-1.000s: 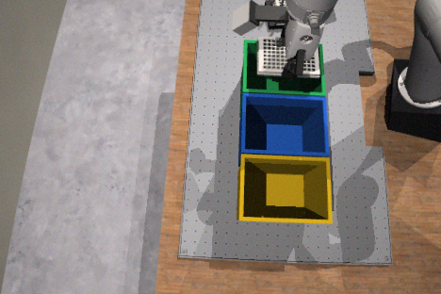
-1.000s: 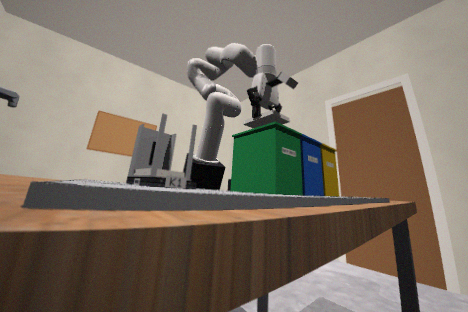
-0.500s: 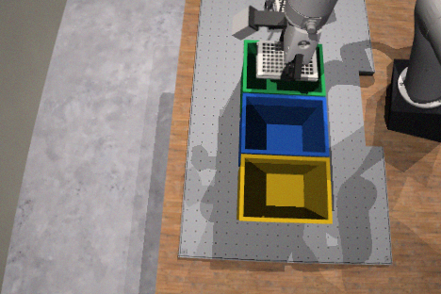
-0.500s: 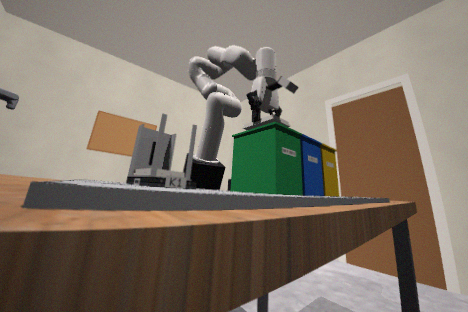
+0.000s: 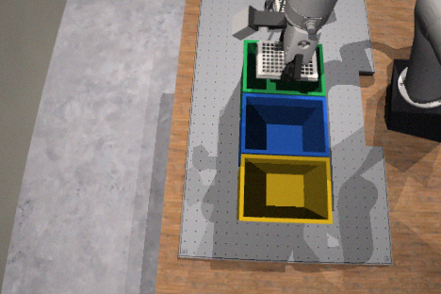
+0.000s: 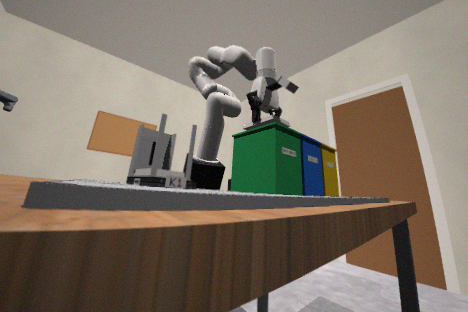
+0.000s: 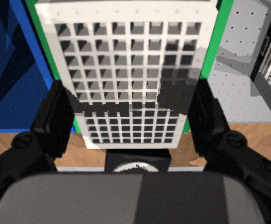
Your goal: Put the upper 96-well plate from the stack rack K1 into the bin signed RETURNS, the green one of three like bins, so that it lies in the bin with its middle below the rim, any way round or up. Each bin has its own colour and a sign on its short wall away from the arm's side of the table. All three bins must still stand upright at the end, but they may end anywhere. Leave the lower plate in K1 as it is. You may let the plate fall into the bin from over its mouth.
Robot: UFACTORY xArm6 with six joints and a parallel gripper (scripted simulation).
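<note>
Right now the green bin is 13 cm below my hand. Round my hand: blue bin (1 cm behind, 13 cm to the left, 13 cm below); then yellow bin (3 cm behind, 26 cm to the left, 13 cm below).
</note>
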